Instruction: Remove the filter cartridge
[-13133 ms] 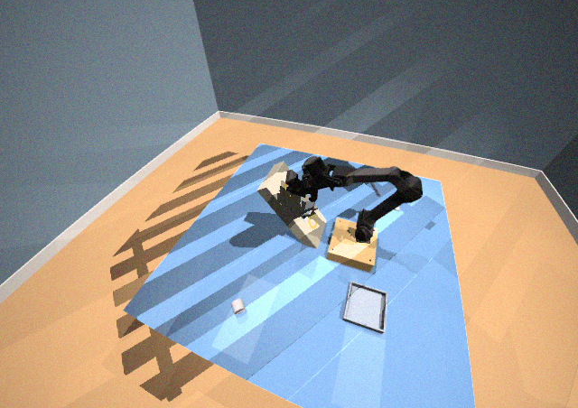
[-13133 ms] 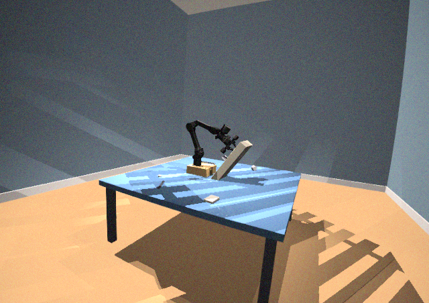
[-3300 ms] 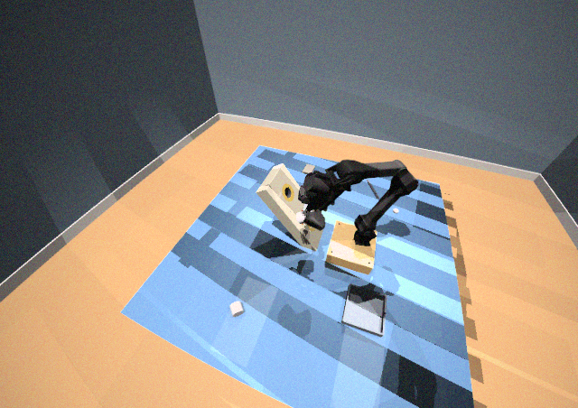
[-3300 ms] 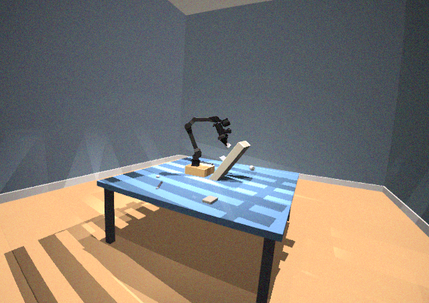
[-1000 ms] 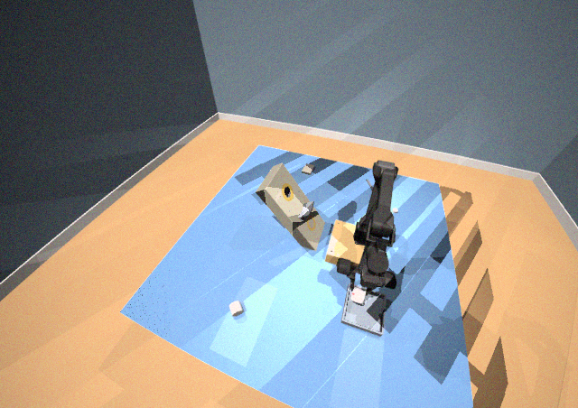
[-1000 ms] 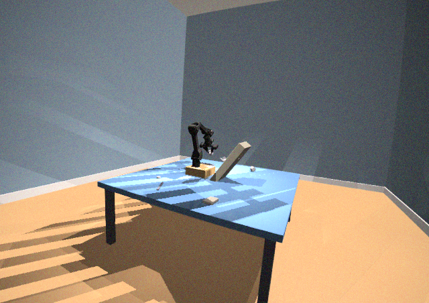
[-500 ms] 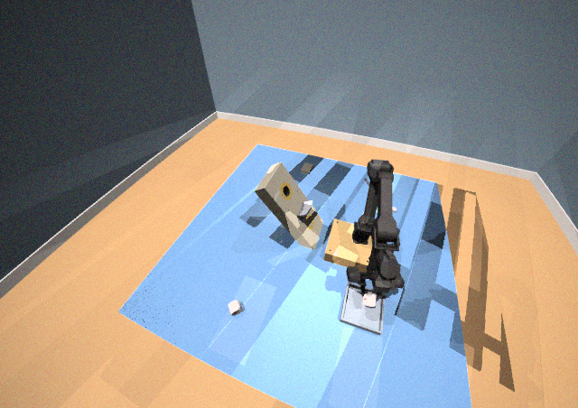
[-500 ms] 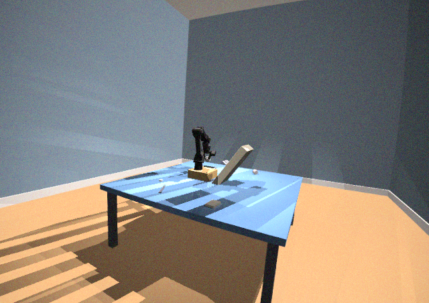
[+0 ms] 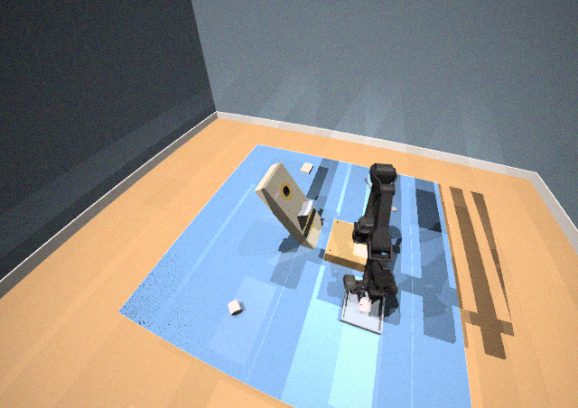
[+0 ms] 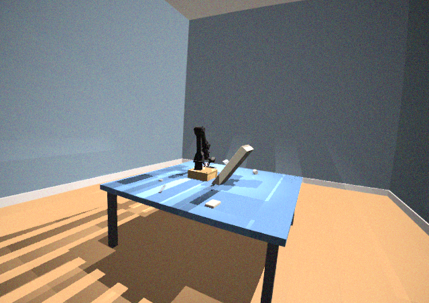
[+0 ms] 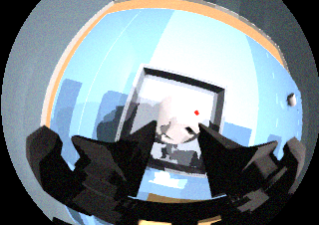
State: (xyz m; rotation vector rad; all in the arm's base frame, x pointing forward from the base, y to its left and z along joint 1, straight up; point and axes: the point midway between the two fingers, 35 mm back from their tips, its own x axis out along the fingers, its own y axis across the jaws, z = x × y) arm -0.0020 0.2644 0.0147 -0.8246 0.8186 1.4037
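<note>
Now: gripper tip right at the white round filter cartridge. Also, from my gripper tip: grey tray: 4 cm below, 1 cm to the left; then beige service panel: 35 cm to the right, 32 cm ahead, 11 cm above.
</note>
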